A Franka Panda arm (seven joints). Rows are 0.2 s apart.
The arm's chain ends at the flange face. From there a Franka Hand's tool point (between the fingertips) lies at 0.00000 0.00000 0.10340 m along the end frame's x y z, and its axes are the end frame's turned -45 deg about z.
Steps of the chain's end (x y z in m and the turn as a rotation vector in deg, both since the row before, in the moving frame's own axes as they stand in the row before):
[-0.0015, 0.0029, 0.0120, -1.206, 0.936, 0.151]
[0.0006, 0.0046, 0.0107, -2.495, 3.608, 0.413]
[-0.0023, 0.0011, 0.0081, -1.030, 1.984, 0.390]
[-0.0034, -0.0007, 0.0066, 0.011, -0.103, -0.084]
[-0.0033, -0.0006, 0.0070, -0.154, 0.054, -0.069]
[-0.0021, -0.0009, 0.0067, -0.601, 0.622, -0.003]
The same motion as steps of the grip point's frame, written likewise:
[-0.0035, 0.0037, 0.0120, -1.515, -0.191, 0.151]
[-0.0014, 0.0115, 0.0104, -4.315, 0.787, 0.413]
[-0.0012, 0.0030, 0.0080, -2.131, 0.675, 0.390]
[-0.0020, -0.0030, 0.0066, 0.081, -0.065, -0.084]
[-0.0020, -0.0025, 0.0070, -0.147, -0.071, -0.069]
[-0.0008, -0.0006, 0.0067, -0.865, 0.015, -0.003]

